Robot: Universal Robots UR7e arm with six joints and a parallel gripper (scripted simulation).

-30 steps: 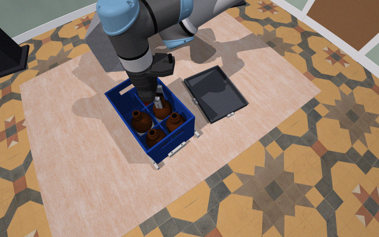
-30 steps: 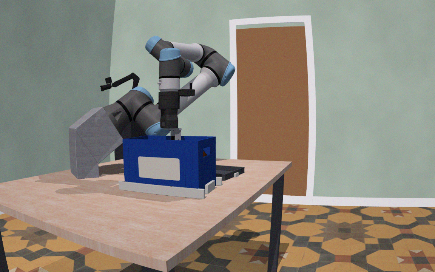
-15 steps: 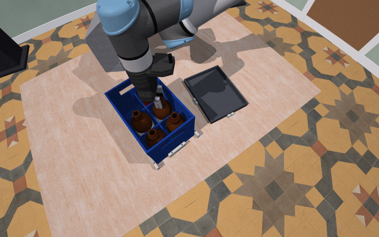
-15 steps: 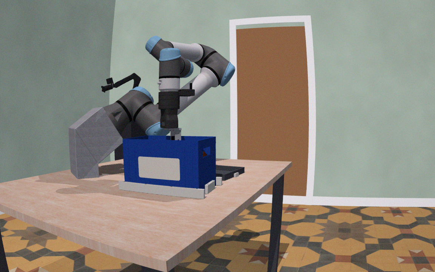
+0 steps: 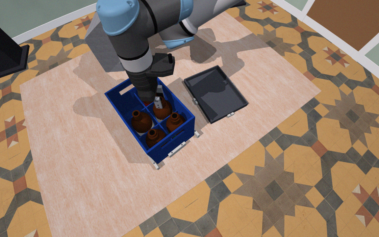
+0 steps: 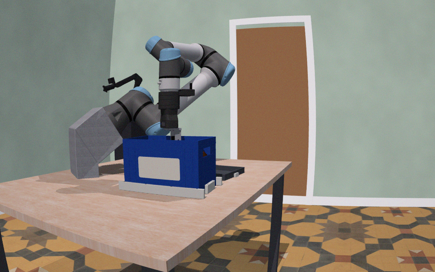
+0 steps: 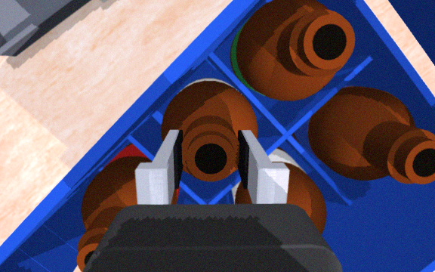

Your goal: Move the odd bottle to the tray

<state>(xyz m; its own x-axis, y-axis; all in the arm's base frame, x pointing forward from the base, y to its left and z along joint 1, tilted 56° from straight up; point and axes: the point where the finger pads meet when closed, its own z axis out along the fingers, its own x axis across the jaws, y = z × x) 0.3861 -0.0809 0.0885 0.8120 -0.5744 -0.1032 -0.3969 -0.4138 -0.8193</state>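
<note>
Right now the blue crate is 8 cm below my hand, 4 cm to the right of it and 1 cm ahead of it. Also, from my hand: glass bottle (9 cm behind, 7 cm below, 3 cm to the right); dark tray (25 cm to the left, 15 cm below, 5 cm behind).
</note>
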